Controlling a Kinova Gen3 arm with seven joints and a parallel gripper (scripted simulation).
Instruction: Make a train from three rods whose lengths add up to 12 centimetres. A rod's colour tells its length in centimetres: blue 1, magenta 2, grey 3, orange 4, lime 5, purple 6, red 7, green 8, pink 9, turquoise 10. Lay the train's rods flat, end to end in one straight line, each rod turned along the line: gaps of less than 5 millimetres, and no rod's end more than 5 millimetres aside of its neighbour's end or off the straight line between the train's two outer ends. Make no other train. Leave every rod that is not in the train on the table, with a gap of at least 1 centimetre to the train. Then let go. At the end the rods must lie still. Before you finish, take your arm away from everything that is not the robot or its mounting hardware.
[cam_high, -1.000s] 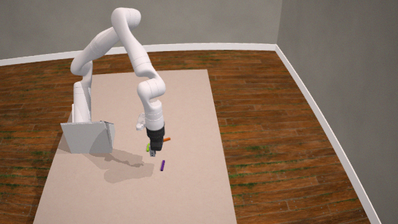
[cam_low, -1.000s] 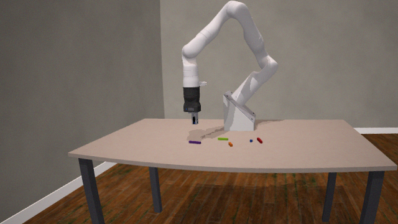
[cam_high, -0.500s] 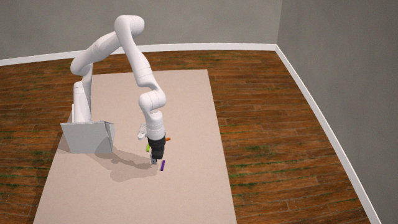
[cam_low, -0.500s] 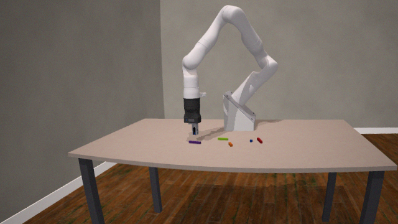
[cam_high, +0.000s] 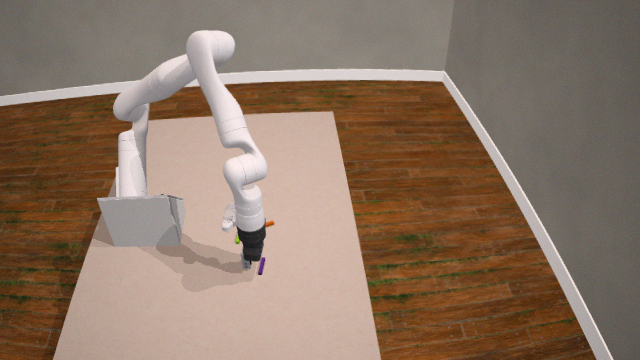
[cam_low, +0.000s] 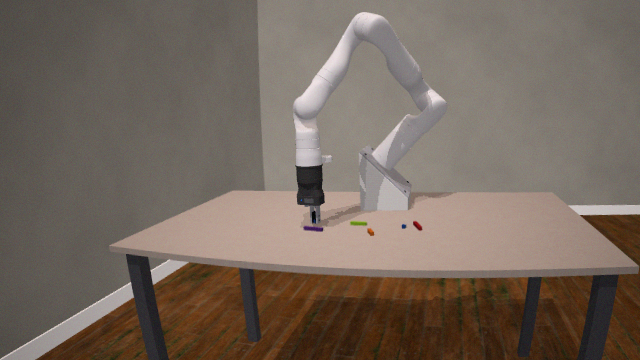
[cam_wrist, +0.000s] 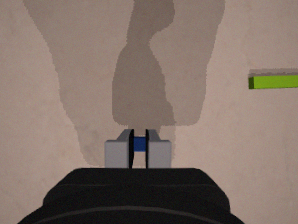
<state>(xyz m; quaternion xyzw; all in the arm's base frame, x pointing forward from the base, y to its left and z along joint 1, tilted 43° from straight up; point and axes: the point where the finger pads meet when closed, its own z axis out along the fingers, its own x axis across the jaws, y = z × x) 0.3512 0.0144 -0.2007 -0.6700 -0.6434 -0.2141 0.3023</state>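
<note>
The purple rod lies 4 cm ahead of my hand, 2 cm below it and 1 cm to the left of it. Also, from my hand: orange rod: 18 cm to the left, 4 cm ahead, 2 cm below; lime rod: 12 cm to the left, 4 cm behind, 2 cm below; red rod: 31 cm to the left, 4 cm behind, 2 cm below.
</note>
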